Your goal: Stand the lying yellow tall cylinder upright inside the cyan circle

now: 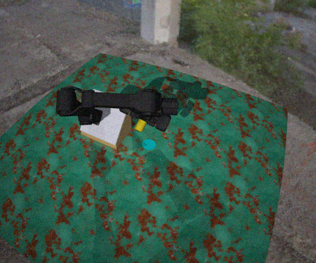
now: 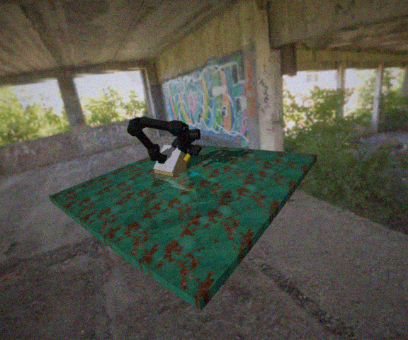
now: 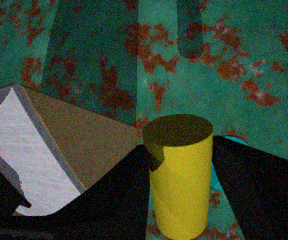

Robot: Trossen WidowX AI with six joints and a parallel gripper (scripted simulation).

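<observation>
The cyan circle is 30 mm ahead of my gripper tip, 10 mm to the right of it and 120 mm below it. Round my gripper tip: yellow tall cylinder (20 mm to the right, 10 mm below).
</observation>
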